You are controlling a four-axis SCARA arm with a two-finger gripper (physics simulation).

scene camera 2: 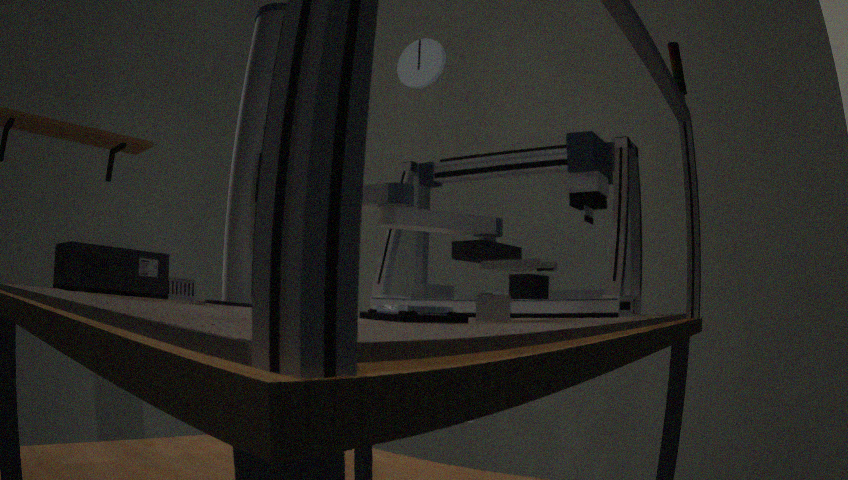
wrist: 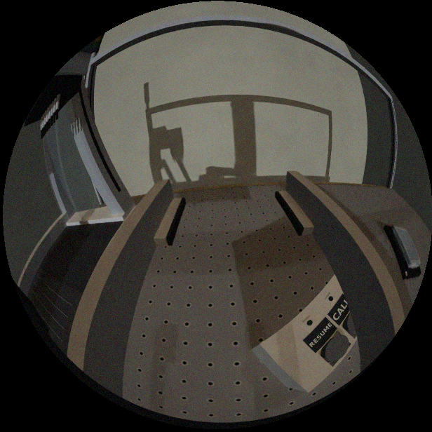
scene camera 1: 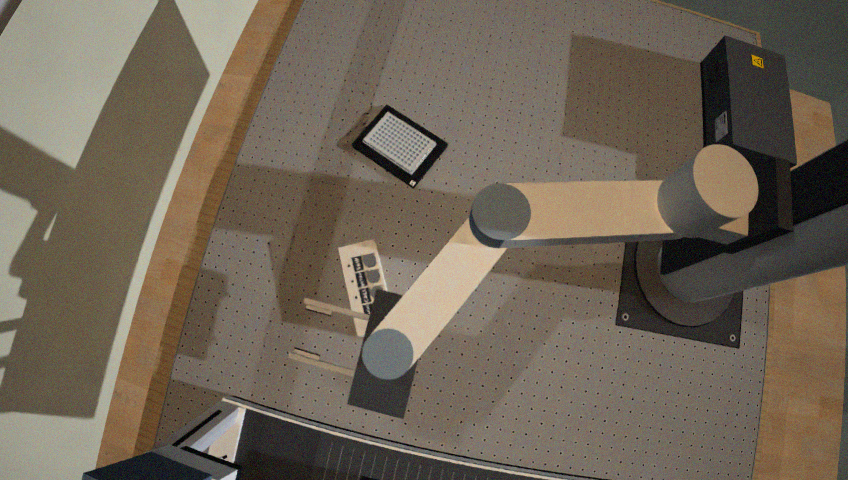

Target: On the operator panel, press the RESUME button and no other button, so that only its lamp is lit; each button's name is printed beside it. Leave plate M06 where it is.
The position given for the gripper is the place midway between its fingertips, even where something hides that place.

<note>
In view: the gripper (scene camera 1: 298, 327), a plate M06 (scene camera 1: 400, 143), an operator panel (scene camera 1: 355, 272) and a dark control box (scene camera 1: 757, 101).
The gripper shows as well in scene camera 2 (scene camera 2: 548, 264). The operator panel also shows in the wrist view (wrist: 292, 354). The dark control box is seen too in scene camera 2 (scene camera 2: 125, 272).
</note>
